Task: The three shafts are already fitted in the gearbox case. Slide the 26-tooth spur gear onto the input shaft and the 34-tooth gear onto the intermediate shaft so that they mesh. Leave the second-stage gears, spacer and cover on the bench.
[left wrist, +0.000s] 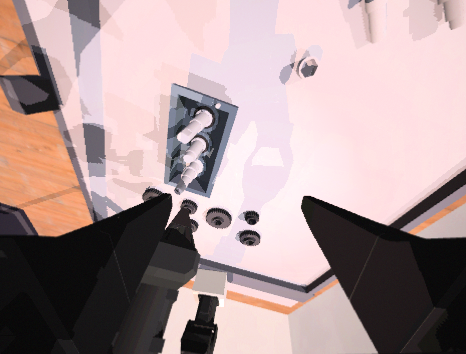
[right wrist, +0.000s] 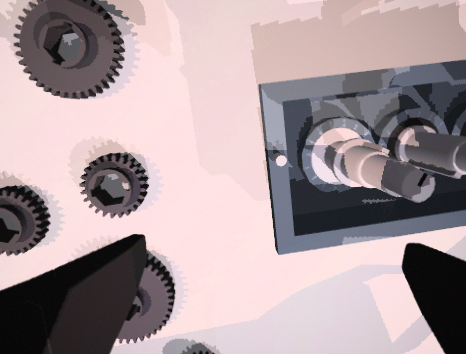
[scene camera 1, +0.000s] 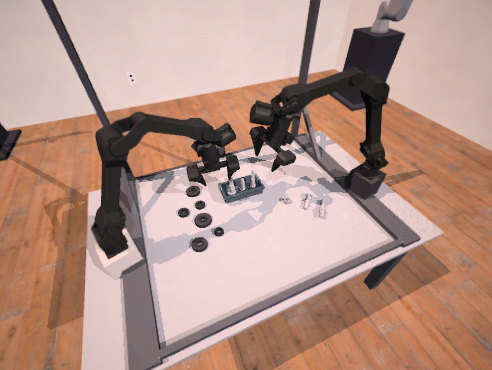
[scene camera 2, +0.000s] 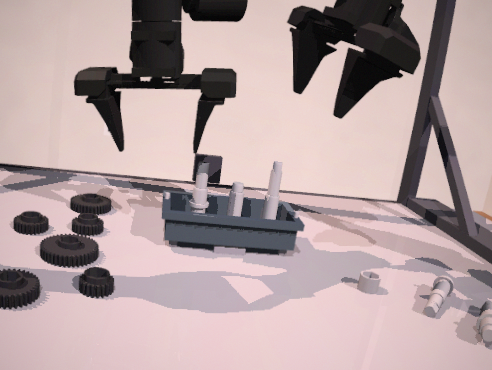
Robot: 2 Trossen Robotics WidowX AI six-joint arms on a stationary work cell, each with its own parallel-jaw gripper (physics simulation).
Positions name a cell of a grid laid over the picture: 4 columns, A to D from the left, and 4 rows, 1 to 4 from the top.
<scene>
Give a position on an upright post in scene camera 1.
A1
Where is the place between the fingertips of my left gripper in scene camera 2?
C2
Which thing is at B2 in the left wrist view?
A grey gearbox case.
</scene>
